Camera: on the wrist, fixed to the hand. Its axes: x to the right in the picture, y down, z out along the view.
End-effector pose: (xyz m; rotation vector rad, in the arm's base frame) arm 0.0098 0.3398 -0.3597 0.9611 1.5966 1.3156
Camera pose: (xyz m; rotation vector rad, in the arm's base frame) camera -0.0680 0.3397 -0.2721 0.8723 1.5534 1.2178
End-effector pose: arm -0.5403 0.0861 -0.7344 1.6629 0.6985 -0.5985
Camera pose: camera -0.4678 0.1562 -0.6748 1.5754 0.7551 -0.7142
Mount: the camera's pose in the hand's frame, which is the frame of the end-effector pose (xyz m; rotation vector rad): 0.0165 0.0825 -0.0815 -0.0321 -0.0641 -0.1128
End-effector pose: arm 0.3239 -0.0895 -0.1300 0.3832 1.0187 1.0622
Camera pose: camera 0.2132 -0.0518 -0.1227 0.3279 0.9541 0.9580
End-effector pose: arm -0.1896 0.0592 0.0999 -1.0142 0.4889 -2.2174
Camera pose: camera -0.2277 -0.0065 0.0107 -1.1516 0.4499 -2.2742
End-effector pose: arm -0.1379 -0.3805 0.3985 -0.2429 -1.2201 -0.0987
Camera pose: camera -0.0406 -0.3189 0.3769 -0.2064 -1.2966 -0.2098
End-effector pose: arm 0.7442 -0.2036 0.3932 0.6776 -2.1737 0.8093
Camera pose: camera 0.7147 -0.0941 0.4227 0.8121 -2.1791 0.7012
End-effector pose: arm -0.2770 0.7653 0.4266 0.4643 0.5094 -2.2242
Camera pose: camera -0.2107 0.7456 0.3321 0.3540 0.5485 -2.3271
